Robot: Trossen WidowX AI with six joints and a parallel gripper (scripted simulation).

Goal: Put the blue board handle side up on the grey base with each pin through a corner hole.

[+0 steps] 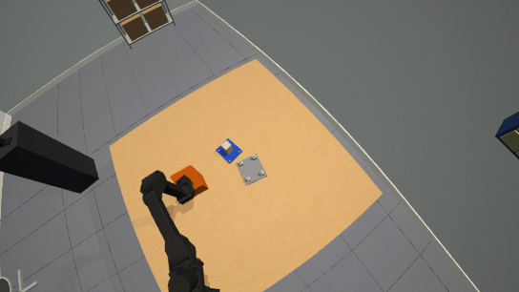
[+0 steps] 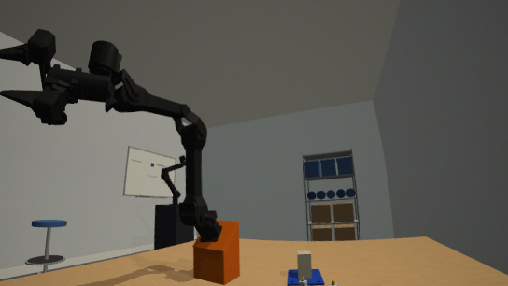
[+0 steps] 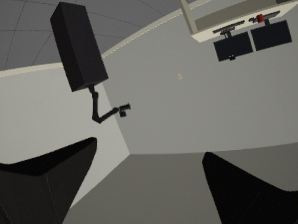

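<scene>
Now: the blue board 63 cm to the left of my gripper tip, 44 cm below it and 44 cm ahead of it. The rest, counted from my gripper tip: grey base (48 cm ahead, 45 cm to the left, 45 cm below).
</scene>
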